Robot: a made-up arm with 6 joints. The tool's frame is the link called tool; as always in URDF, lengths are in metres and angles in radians.
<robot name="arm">
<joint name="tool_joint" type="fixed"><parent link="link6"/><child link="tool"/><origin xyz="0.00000 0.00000 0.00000" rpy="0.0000 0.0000 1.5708"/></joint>
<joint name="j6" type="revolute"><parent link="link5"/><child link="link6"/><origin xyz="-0.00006 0.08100 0.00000" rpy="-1.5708 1.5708 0.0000"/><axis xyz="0 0 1"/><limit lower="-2.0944" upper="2.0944"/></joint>
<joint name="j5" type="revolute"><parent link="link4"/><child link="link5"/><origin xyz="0.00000 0.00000 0.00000" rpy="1.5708 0.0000 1.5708"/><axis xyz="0 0 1"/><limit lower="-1.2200" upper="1.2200"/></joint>
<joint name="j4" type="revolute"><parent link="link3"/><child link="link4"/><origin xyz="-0.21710 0.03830 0.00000" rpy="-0.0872 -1.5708 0.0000"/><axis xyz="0 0 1"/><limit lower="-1.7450" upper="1.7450"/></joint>
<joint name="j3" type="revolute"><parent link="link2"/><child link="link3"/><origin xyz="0.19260 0.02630 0.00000"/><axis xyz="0 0 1"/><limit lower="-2.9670" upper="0.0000"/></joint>
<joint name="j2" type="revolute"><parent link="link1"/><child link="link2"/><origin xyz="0.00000 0.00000 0.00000" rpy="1.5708 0.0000 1.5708"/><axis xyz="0 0 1"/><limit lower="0.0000" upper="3.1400"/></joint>
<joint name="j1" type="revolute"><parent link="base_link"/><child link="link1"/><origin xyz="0.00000 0.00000 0.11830" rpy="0.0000 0.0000 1.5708"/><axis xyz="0 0 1"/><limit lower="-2.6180" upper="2.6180"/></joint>
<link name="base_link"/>
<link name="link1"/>
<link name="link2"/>
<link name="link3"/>
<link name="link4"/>
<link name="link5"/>
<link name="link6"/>
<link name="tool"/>
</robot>
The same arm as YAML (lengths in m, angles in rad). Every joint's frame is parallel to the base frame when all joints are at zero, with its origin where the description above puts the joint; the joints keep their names.
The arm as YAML. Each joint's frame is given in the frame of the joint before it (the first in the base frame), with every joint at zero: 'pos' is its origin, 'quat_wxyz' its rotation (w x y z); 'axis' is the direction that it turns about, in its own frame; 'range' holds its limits. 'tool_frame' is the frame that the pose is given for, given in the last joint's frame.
length_unit: m
angle_unit: rad
joints:
  - joint: j1
    pos: [0.0, 0.0, 0.1183]
    quat_wxyz: [1.0, 0.0, 0.0, 0.0]
    axis: [0.0, 0.0, 1.0]
    range: [-2.618, 2.618]
  - joint: j2
    pos: [0.0, 0.0, 0.0]
    quat_wxyz: [1.0, 0.0, 0.0, 0.0]
    axis: [0.0, 1.0, 0.0]
    range: [0.0, 3.14]
  - joint: j3
    pos: [-0.1926, 0.0, 0.0263]
    quat_wxyz: [1.0, 0.0, 0.0, 0.0]
    axis: [0.0, 1.0, 0.0]
    range: [-2.967, 0.0]
  - joint: j4
    pos: [0.2171, 0.0, 0.0383]
    quat_wxyz: [1.0, 0.0, 0.0, 0.0]
    axis: [0.9962, 0.0, 0.0871]
    range: [-1.745, 1.745]
  - joint: j5
    pos: [0.0, 0.0, 0.0]
    quat_wxyz: [1.0, 0.0, 0.0, 0.0]
    axis: [0.0, 1.0, 0.0]
    range: [-1.22, 1.22]
  - joint: j6
    pos: [0.0807, 0.0, 0.007]
    quat_wxyz: [1.0, 0.0, 0.0, 0.0]
    axis: [0.9962, 0.0, 0.0871]
    range: [-2.0944, 2.0944]
tool_frame:
  pos: [0.0, 0.0, 0.0]
  quat_wxyz: [0.737254, 0.0, 0.675616, 0.000005]

